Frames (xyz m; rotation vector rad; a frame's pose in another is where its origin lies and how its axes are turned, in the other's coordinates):
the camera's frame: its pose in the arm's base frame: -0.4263 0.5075 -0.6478 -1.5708 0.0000 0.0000
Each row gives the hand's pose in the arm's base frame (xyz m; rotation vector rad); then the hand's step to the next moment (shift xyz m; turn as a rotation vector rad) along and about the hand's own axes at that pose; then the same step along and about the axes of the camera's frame.
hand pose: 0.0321 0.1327 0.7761 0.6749 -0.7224 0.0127
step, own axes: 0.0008 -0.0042 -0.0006 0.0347 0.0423 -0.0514
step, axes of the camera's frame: 0.0020 0.0022 -0.0031 0.0476 -0.0170 0.0555
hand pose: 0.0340 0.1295 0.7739 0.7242 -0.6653 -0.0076
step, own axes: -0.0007 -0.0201 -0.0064 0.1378 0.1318 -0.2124
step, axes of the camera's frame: 0.0074 0.0163 -0.0112 0.2014 -0.0406 0.1981
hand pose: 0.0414 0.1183 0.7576 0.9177 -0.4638 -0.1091
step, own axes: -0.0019 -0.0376 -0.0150 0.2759 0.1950 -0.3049
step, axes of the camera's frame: 0.0087 0.0379 -0.0113 0.3585 -0.0894 0.2657
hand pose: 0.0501 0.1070 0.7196 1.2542 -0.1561 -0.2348
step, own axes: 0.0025 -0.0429 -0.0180 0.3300 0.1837 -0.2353
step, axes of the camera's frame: 0.0029 0.0464 0.0034 0.3927 -0.0992 0.1843
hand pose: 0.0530 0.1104 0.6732 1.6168 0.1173 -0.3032
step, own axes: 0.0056 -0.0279 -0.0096 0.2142 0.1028 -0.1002
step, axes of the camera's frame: -0.0007 0.0280 0.0109 0.2442 -0.0464 0.0687
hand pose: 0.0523 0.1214 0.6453 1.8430 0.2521 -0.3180
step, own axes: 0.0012 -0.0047 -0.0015 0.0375 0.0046 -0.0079
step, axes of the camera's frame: -0.0003 0.0042 0.0028 0.0375 0.0066 0.0067
